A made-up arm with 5 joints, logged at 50 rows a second.
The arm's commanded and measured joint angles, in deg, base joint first. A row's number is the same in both.
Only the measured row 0 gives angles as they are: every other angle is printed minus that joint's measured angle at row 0.
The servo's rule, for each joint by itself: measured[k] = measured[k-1] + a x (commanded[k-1-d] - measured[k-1]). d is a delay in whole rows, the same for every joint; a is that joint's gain. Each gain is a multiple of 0.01, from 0.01 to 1. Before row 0 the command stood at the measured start. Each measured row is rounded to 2 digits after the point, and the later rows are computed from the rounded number. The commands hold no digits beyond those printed.
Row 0, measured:
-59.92 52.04 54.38 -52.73 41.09
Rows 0 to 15, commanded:
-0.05 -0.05 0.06 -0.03 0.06
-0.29 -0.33 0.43 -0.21 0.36
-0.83 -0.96 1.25 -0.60 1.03
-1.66 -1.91 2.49 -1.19 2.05
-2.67 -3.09 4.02 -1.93 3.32
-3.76 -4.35 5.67 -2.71 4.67
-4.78 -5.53 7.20 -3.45 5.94
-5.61 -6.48 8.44 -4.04 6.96
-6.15 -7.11 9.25 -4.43 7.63
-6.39 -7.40 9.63 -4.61 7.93
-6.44 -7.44 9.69 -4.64 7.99
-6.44 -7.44 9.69 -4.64 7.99
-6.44 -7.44 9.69 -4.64 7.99
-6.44 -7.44 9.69 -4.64 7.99
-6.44 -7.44 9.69 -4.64 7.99
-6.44 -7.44 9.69 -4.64 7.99
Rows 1 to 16, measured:
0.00 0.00 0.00 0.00 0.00
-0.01 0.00 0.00 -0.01 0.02
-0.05 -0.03 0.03 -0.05 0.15
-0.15 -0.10 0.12 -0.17 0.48
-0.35 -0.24 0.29 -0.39 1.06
-0.65 -0.47 0.55 -0.73 1.90
-1.05 -0.78 0.91 -1.17 2.92
-1.53 -1.16 1.35 -1.67 4.04
-2.06 -1.59 1.85 -2.19 5.12
-2.59 -2.03 2.37 -2.68 6.05
-3.08 -2.46 2.88 -3.10 6.75
-3.52 -2.86 3.36 -3.44 7.21
-3.90 -3.23 3.80 -3.70 7.50
-4.23 -3.57 4.21 -3.91 7.68
-4.52 -3.88 4.59 -4.07 7.79
-4.77 -4.16 4.95 -4.20 7.86
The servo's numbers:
d 1
a 0.13 0.08 0.07 0.22 0.37

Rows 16 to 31, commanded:
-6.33 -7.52 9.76 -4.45 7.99
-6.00 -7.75 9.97 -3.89 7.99
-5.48 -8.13 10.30 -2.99 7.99
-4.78 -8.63 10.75 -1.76 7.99
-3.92 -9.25 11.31 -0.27 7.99
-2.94 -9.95 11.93 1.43 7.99
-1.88 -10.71 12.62 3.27 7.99
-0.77 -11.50 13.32 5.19 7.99
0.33 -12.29 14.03 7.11 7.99
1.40 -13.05 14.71 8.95 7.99
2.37 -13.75 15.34 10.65 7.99
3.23 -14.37 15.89 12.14 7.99
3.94 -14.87 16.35 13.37 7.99
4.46 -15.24 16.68 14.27 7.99
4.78 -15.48 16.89 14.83 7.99
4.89 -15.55 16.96 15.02 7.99
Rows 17 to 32, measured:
-4.99 -4.42 5.28 -4.30 7.91
-5.16 -4.67 5.59 -4.33 7.94
-5.27 -4.92 5.90 -4.23 7.96
-5.30 -5.18 6.21 -3.96 7.97
-5.23 -5.46 6.53 -3.48 7.98
-5.06 -5.76 6.86 -2.77 7.98
-4.78 -6.10 7.21 -1.85 7.98
-4.40 -6.47 7.59 -0.72 7.98
-3.93 -6.87 7.99 0.58 7.98
-3.38 -7.30 8.41 2.02 7.98
-2.76 -7.76 8.85 3.54 7.98
-2.09 -8.24 9.30 5.10 7.98
-1.40 -8.73 9.76 6.65 7.98
-0.71 -9.22 10.22 8.13 7.98
-0.04 -9.70 10.67 9.48 7.98
0.59 -10.16 11.11 10.66 7.98

